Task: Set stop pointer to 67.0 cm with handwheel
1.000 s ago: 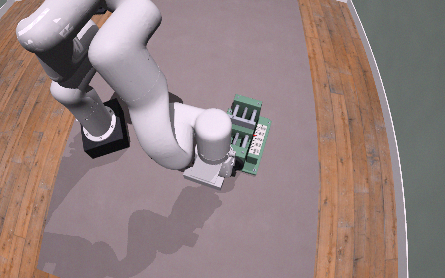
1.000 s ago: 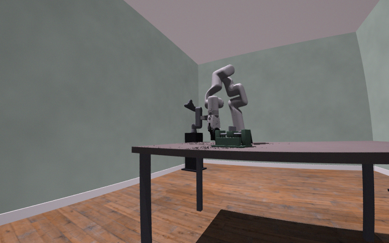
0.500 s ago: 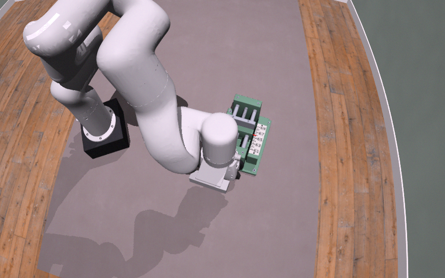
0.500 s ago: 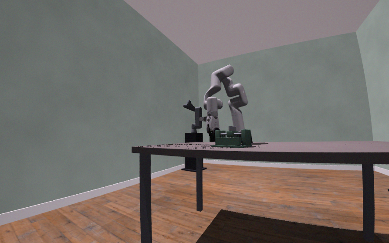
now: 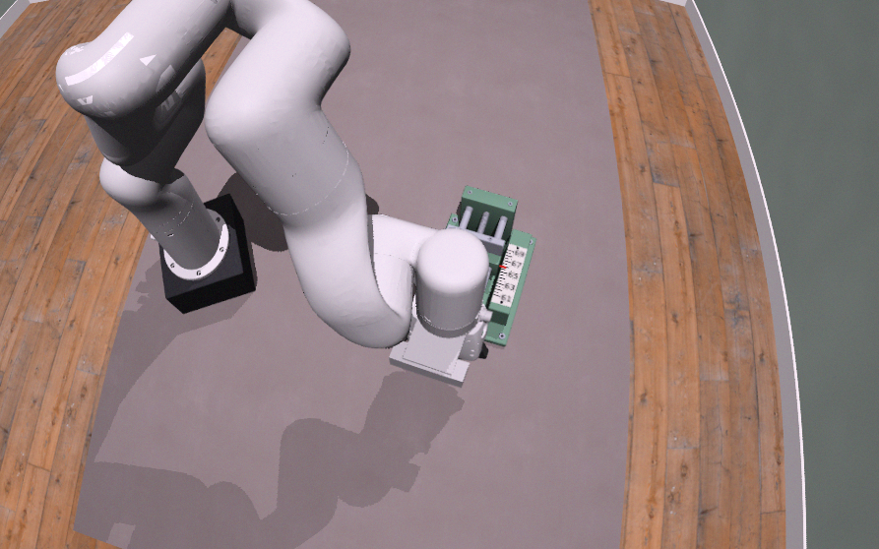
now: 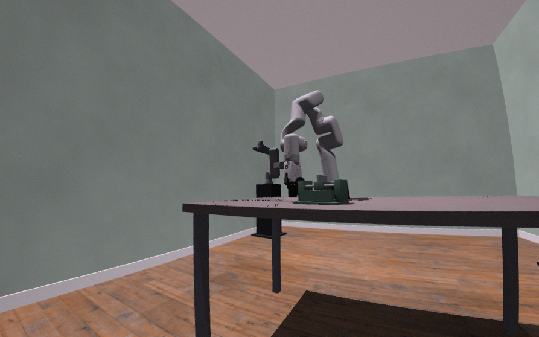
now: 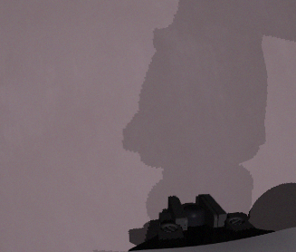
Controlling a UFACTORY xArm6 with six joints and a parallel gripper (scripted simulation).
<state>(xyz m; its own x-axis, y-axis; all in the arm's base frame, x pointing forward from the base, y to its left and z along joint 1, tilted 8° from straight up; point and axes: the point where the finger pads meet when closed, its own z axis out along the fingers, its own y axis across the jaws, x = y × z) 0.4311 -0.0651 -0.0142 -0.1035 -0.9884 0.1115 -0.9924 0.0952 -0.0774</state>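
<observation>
The black handwheel is 2 cm to the left of my hand and 1 cm above it. From my hand the other things lie so: stop block 15 cm to the left, 5 cm above, 2 cm ahead.
</observation>
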